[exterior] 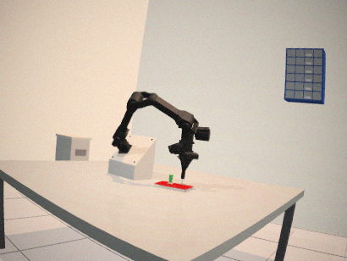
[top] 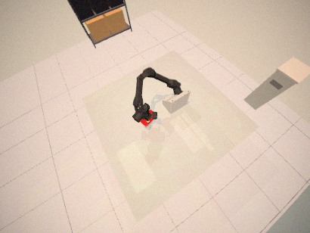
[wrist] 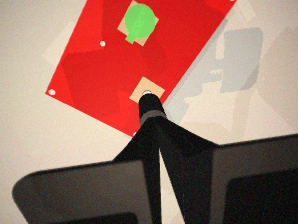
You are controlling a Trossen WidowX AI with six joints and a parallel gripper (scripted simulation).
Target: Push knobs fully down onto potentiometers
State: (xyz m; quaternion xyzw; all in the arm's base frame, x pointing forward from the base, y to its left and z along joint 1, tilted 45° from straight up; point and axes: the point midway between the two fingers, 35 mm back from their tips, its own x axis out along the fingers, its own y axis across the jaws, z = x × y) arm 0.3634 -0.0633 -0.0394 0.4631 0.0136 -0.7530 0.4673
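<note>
The black knob lies 2 cm below my gripper tip. From my gripper tip the other things lie so: green knob 4 cm behind, 4 cm to the right, 3 cm below.
</note>
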